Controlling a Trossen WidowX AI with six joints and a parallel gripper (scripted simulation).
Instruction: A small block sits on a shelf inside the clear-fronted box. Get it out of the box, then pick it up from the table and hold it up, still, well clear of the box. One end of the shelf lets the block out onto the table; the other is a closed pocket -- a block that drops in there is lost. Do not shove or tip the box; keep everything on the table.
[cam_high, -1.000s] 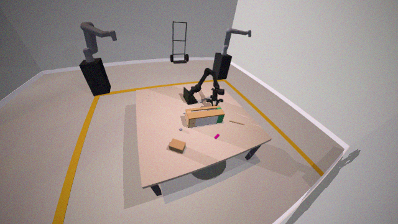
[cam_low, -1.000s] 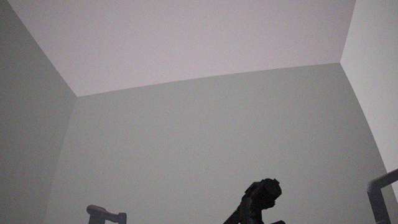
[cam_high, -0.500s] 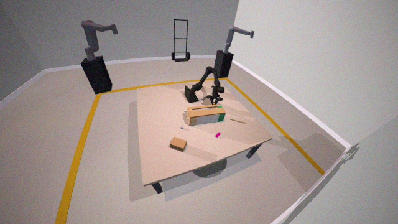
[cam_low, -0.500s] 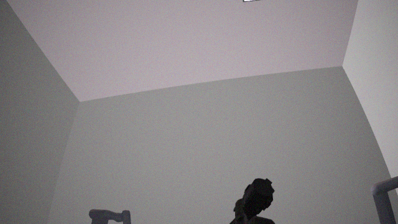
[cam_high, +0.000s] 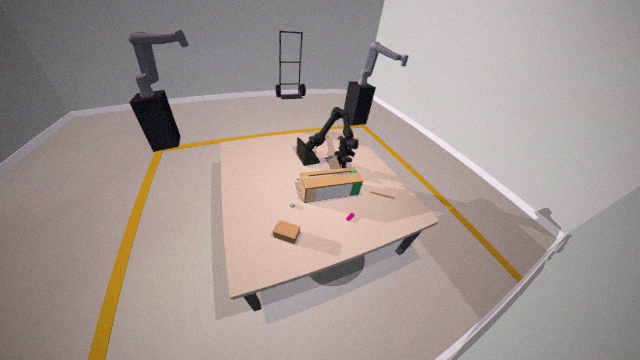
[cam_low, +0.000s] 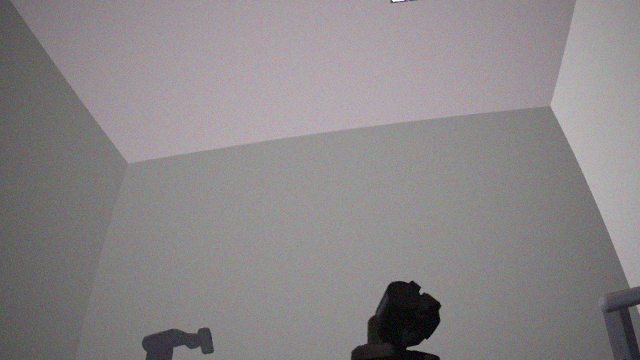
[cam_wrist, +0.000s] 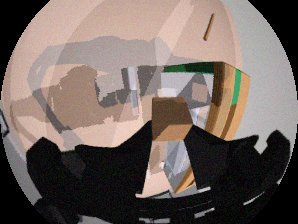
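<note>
Now: gripper tip 10 mm to the right of the tan block and 10 mm below it. Round my gripper tip: brown carton: 310 mm ahead, 520 mm to the right, 60 mm below; then thin wooden stick: 270 mm ahead, 200 mm to the left, 90 mm below; then magenta block: 340 mm ahead, 130 mm to the right, 90 mm below.
</note>
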